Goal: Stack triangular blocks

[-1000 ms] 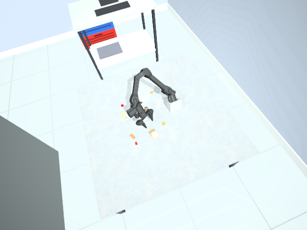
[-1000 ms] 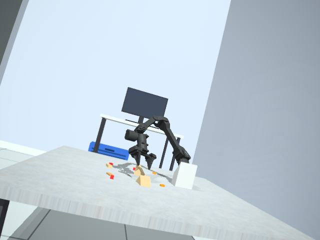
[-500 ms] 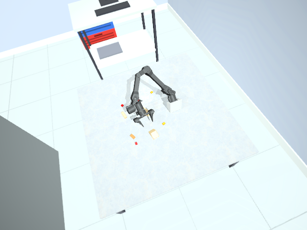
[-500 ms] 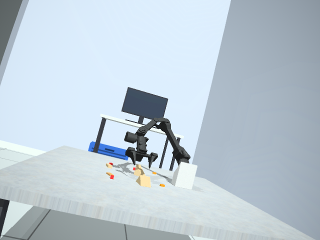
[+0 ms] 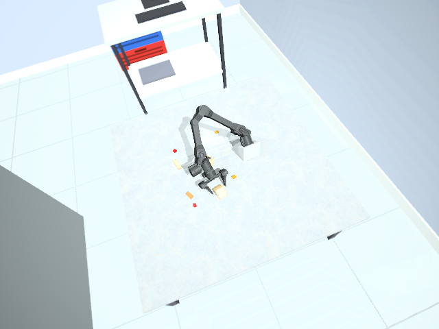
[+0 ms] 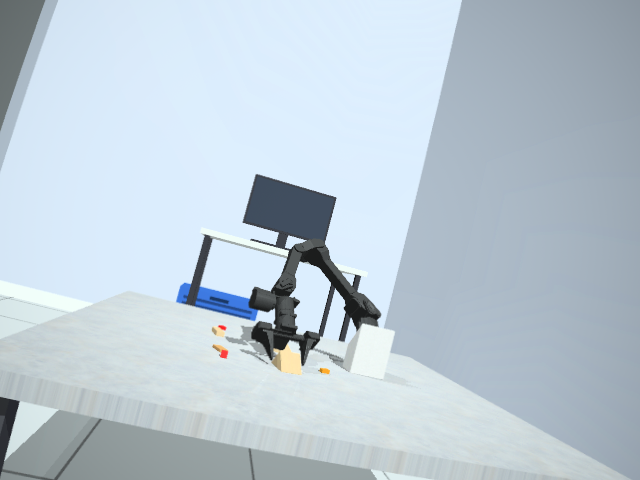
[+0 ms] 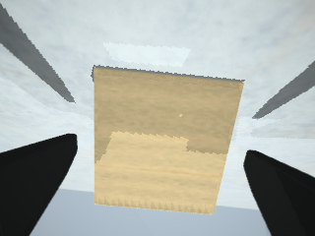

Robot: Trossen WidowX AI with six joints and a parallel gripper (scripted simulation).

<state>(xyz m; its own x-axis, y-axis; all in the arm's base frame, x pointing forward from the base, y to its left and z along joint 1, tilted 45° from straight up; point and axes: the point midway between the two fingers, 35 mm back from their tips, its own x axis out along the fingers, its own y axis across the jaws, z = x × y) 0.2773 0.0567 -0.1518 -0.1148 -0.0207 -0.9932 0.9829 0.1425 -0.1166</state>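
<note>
Now: gripper tip 1 cm below the tan wooden triangular block.
</note>
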